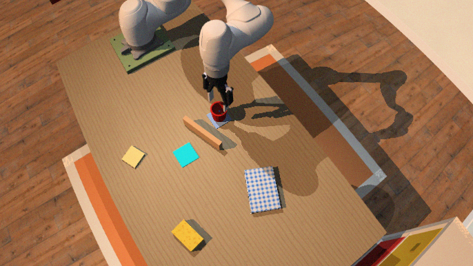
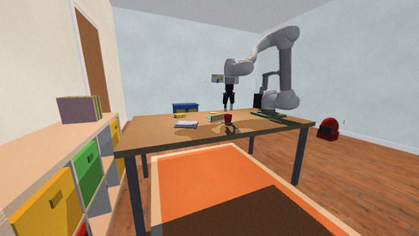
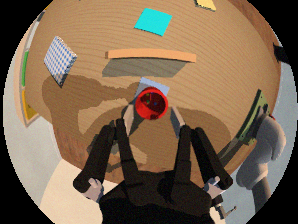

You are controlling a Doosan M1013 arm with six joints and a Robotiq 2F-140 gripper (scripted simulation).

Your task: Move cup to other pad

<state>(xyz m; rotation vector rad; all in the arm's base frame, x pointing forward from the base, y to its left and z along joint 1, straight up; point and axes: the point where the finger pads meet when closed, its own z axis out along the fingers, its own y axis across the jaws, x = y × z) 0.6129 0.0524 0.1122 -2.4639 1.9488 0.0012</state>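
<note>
The red cup is 110 mm below my hand. Round my hand: cyan pad 230 mm to the right, 150 mm below, 60 mm ahead; then grey pad 150 mm below; then wooden rail 120 mm below, 110 mm to the right, 30 mm ahead.
</note>
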